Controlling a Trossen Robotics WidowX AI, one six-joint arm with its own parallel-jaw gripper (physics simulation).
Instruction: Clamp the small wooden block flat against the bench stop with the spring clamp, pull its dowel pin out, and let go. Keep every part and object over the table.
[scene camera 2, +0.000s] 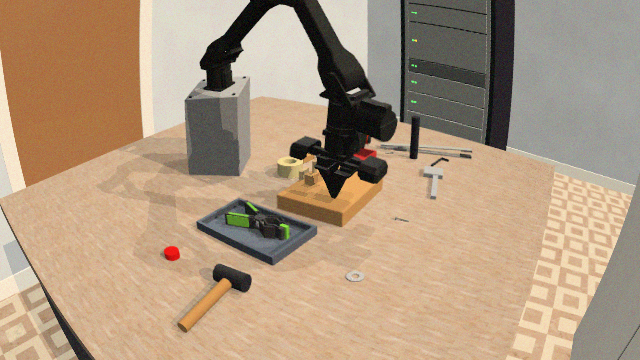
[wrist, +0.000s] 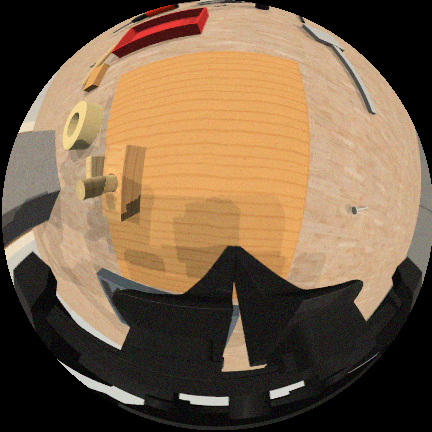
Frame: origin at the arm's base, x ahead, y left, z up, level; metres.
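Seen in the pictures: gripper, fingertip midpoint: (scene camera 2: 334, 197) (wrist: 232, 251); arm's base, origin of the base link: (scene camera 2: 219, 86).
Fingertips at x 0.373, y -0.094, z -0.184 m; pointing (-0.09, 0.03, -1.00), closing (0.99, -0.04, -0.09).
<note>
Pixels of each thing's top centre, then the offset from my fingertips to it. "*": a spot on its surface instead.
- small wooden block, middle of its top: (wrist: 111, 182) (scene camera 2: 314, 172) dx -0.070, dy +0.049, dz +0.022 m
- wooden bench board, middle of its top: (wrist: 187, 169) (scene camera 2: 332, 184) dx -0.028, dy +0.053, dz +0.000 m
- bench stop, middle of its top: (wrist: 87, 177) dx -0.099, dy +0.056, dz +0.020 m
- black spring clamp, middle of its top: (scene camera 2: 253, 216) dx -0.101, dy -0.137, dz -0.005 m
- tape roll, middle of its top: (wrist: 72, 124) (scene camera 2: 290, 161) dx -0.177, dy +0.128, dz -0.002 m
- red tray, middle of its top: (scene camera 2: 349, 150) dx -0.088, dy +0.278, dz -0.007 m
- mallet, surface spot: (scene camera 2: 231, 278) * dx -0.019, dy -0.324, dz -0.006 m
- red cap, middle of its top: (scene camera 2: 171, 250) dx -0.177, dy -0.312, dz -0.020 m
- washer, middle of its top: (scene camera 2: 355, 276) dx +0.131, dy -0.190, dz -0.030 m
- black cylinder, middle of its top: (scene camera 2: 415, 116) dx +0.063, dy +0.385, dz +0.088 m
The small wooden block (scene camera 2: 311, 178) (wrist: 133, 172) sits on the wooden bench board (scene camera 2: 310, 209) (wrist: 215, 115), near its left edge. Its dowel pin (scene camera 2: 315, 166) (wrist: 92, 187) stands up out of it. The bench stop (wrist: 95, 166) is a small wooden upright beside the block; any gap between them is hard to judge. The green and black spring clamp (scene camera 2: 265, 223) lies in the dark grey tray (scene camera 2: 295, 246) (wrist: 107, 287) in front of the board. My gripper (scene camera 2: 334, 197) (wrist: 232, 251) is shut and empty, fingertips down over the board, to the right of the block.
A tape roll (scene camera 2: 283, 170) (wrist: 91, 127) stands behind the block. A red tray (scene camera 2: 368, 154) (wrist: 165, 41) is behind the board. A mallet (scene camera 2: 231, 278), red cap (scene camera 2: 171, 253) and washer (scene camera 2: 348, 276) lie in front. A black cylinder (scene camera 2: 414, 137) stands at the back right.
</note>
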